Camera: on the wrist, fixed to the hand. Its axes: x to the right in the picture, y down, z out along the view.
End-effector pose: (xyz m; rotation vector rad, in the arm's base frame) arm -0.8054 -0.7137 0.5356 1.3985 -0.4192 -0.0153
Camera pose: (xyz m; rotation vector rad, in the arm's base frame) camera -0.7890 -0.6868 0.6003 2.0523 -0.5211 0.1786
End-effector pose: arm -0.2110 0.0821 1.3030 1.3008 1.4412 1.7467
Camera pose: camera -0.2314 0.0757 1.3717 1.7031 2.0952 1.3005
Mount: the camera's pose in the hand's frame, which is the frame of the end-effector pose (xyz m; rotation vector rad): 0.0262 0.0629 -0.0232 0.6798 -0.0278 0.0681
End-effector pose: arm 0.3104 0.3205 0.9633 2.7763 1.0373 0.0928
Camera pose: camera 0.3680 0.2943 0.9977 -2.5391 -0.8454 0.2664
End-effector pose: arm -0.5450 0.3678 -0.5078 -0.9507 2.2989 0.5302
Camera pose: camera -0.6147 0.3837 -0.4991 -0.5227 2.2447 -0.2162
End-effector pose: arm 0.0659 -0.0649 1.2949 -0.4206 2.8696 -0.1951
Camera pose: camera 0.0190 -0.0107 1.3014 -0.1829 2.5650 -1.0880
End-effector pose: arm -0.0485 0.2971 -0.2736 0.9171 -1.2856 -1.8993
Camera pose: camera -0.0348 0.2455 -0.2253 1.1498 -2.0039 -1.4282
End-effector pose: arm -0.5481 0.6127 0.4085 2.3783 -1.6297 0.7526
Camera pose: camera -0.6052 0.5757 0.4321 -2.1237 1.2751 -1.1452
